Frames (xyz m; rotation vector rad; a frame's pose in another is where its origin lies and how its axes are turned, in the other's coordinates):
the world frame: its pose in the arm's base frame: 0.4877 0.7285 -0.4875 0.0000 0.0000 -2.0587
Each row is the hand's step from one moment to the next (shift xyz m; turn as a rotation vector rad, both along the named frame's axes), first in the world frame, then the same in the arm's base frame.
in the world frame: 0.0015 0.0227 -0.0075 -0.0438 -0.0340 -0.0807
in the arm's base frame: 0.0193 -0.0120 -0.0075 -0.0095 0.0546 -0.0807
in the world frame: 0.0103 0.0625 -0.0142 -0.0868 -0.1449 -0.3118
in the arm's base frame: 0.0504 -0.0384 -0.0142 -0.0873 0.1446 -0.3118
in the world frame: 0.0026 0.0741 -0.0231 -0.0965 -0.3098 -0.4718
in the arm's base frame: 0.0642 -0.0370 -0.0231 -0.2284 0.2305 -0.4718
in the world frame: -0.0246 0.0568 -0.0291 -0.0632 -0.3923 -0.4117
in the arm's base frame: 0.0617 -0.0049 -0.0291 -0.3169 0.2397 -0.4117
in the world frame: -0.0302 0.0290 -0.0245 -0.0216 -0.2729 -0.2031
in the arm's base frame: 0.0398 0.0131 -0.0245 -0.2309 0.1470 -0.2031
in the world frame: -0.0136 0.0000 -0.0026 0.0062 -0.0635 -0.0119
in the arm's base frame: 0.0064 0.0120 -0.0026 -0.0590 0.0243 -0.0119
